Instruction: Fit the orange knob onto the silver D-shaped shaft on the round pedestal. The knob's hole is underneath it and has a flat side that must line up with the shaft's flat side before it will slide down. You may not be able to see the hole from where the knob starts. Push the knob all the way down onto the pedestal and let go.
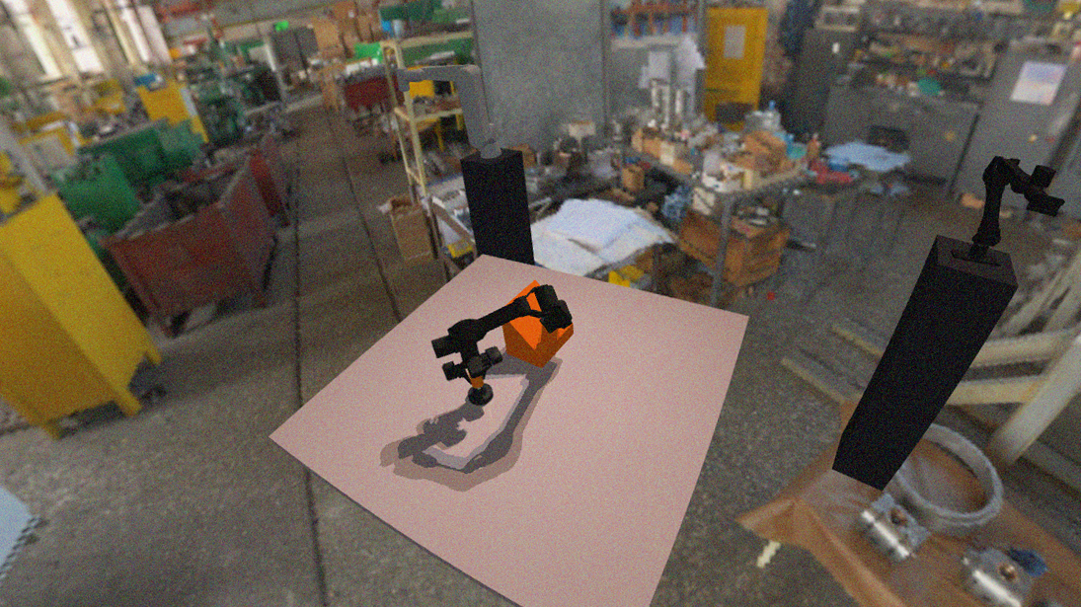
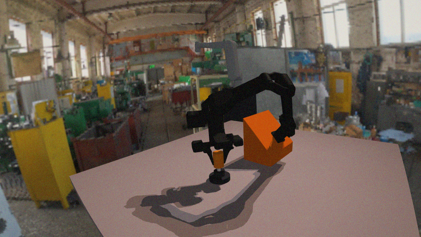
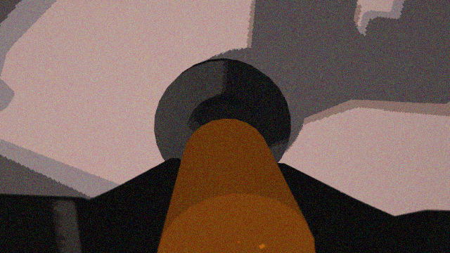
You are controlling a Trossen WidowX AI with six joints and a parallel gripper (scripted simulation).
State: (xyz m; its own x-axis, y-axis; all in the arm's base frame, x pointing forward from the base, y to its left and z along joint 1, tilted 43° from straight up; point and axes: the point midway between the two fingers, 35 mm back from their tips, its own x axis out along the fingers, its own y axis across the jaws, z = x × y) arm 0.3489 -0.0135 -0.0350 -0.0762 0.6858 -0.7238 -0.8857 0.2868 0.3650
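Now: the black round pedestal 4 cm below my gripper tip. The rest, counted from my gripper tip: orange knob 3 cm above.
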